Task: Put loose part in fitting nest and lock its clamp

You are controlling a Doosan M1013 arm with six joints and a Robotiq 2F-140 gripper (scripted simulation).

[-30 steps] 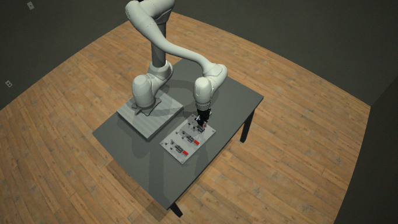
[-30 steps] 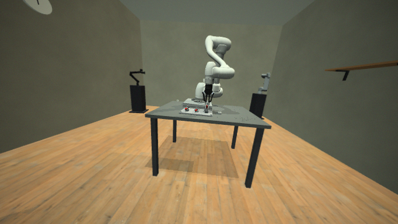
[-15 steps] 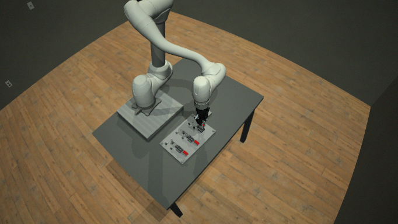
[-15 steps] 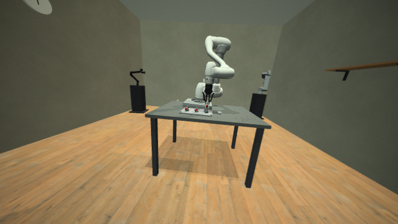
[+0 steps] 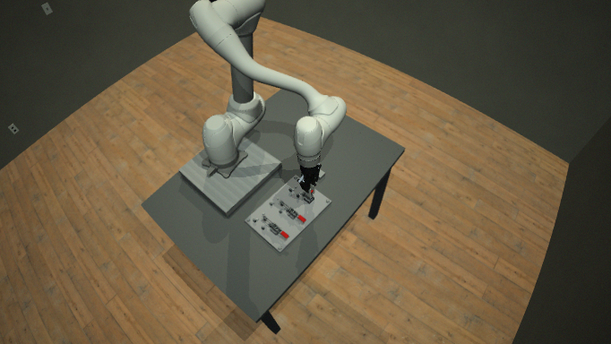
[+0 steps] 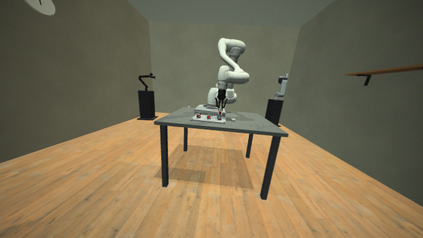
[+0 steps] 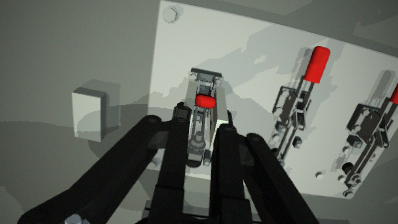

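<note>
The clamp lies 1 cm behind my hand and 4 cm below it. Round my hand: loose part (5 cm behind, 16 cm to the left, 10 cm below); then fixture plate (6 cm behind, 10 cm to the right, 10 cm below).
</note>
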